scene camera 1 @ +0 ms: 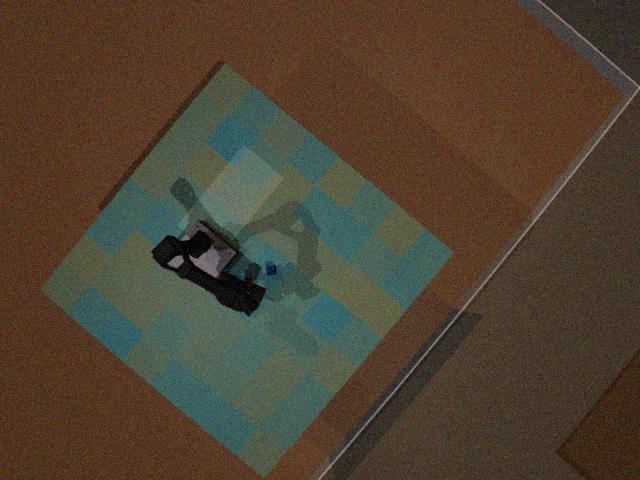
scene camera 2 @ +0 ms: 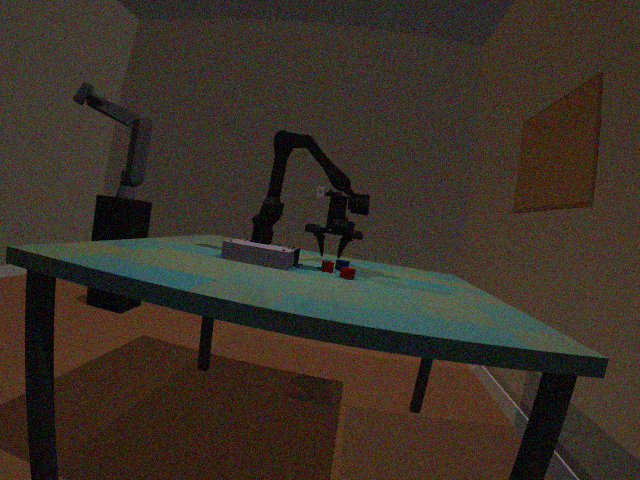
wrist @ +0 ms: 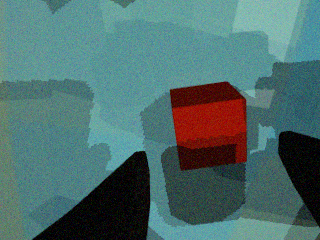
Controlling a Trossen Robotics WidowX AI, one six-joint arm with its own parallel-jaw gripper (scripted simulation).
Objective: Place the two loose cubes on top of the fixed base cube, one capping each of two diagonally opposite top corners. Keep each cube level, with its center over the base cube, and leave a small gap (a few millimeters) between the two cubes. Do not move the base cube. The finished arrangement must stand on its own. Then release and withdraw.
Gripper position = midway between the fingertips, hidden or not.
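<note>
Red cube (wrist: 210, 121). My gripper (scene camera 2: 329, 257), (wrist: 213, 151): open, holding nothing.
</note>
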